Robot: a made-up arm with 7 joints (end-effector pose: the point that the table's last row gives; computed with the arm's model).
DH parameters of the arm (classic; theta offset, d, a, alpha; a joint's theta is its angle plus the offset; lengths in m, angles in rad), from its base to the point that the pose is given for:
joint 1: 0 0.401 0 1.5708
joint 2: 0 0.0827 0 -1.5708
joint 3: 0 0.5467 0.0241 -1.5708
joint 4: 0 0.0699 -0.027 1.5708
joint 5: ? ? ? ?
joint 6: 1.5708 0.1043 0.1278 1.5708
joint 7: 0 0.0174 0 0
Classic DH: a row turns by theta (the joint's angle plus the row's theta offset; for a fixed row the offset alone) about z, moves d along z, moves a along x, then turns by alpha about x.
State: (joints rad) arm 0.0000 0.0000 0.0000 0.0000 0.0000 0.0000 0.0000
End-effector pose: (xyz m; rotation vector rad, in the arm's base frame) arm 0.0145 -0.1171 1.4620 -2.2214 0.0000 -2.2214
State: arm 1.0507 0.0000 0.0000 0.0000 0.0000 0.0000 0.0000
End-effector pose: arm 0.1088 -0.0456 1.4620 -1.5811 -0.9165 -1.5811
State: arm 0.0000 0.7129 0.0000 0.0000 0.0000 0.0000 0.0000
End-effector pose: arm -0.6830 -0.1171 1.2131 -1.3066 0.0000 -2.8570
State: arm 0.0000 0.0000 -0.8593 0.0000 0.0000 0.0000 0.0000
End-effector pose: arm -0.0166 -0.1161 1.4620 1.7110 -0.7840 1.7111
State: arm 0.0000 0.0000 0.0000 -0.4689 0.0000 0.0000 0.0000
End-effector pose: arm -0.2169 -0.1171 1.4022 -1.6446 0.0000 -2.6767
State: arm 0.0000 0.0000 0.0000 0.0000 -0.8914 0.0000 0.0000
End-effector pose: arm -0.0731 -0.0919 1.4620 1.6896 -0.8072 1.6896
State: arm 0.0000 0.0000 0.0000 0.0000 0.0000 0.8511 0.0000
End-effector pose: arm -0.0875 -0.1171 1.4315 -1.1062 0.0000 -2.9404
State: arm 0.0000 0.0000 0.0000 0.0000 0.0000 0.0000 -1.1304
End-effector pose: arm 0.0145 -0.1171 1.4620 1.5257 0.9677 1.5258
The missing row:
joint 5: 0 0.3865 0 1.5708
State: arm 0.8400 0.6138 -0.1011 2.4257 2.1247 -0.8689 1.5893
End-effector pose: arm 0.0333 0.1889 0.7603 -1.3846 -0.2822 2.5874
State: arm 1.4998 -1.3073 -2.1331 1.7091 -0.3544 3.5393 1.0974
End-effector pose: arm 0.3381 0.4519 0.7227 -0.6768 -2.0252 -1.7322
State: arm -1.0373 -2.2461 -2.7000 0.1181 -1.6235 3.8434 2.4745
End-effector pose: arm 0.2620 -0.5526 -0.1795 -1.9857 0.5558 2.3350
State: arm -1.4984 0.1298 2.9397 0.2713 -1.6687 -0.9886 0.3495
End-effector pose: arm -0.0559 0.1255 1.4036 2.5784 -0.6035 0.9185
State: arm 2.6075 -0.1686 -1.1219 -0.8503 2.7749 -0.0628 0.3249
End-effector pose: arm -0.2915 -0.2079 1.2640 1.1372 -2.2196 0.5688
